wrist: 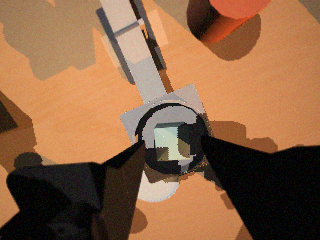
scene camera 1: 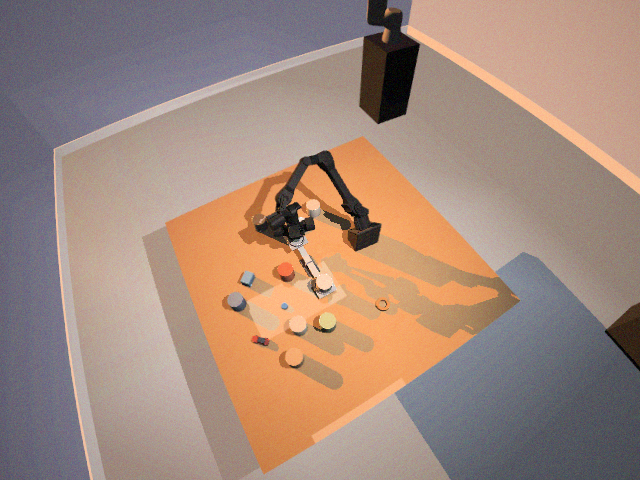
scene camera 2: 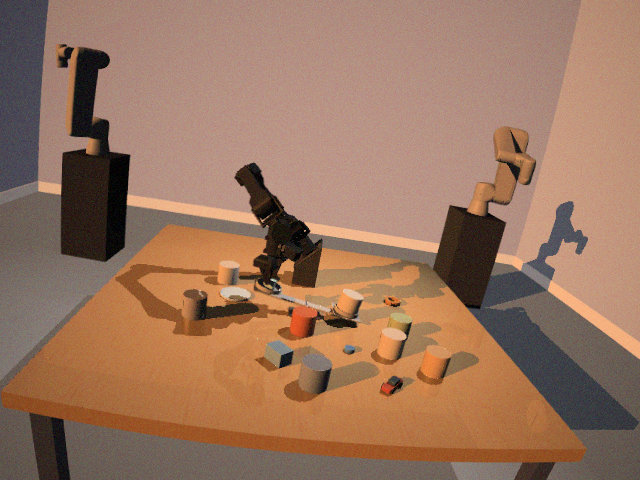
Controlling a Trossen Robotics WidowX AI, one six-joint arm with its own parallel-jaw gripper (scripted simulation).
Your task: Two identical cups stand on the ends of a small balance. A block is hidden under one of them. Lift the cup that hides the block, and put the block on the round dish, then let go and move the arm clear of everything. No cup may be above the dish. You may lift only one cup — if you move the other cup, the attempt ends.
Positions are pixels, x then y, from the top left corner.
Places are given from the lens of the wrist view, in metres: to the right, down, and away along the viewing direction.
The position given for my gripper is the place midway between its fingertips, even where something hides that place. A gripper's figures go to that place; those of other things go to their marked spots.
my gripper (wrist: 173, 142): 0.01, 0.02, 0.11
pale green block (wrist: 171, 139): 0.01, 0.02, 0.11
round dish (wrist: 161, 190): 0.00, 0.14, 0.24
The marked spots on the pale green block and the round dish are 0.18 m apart.
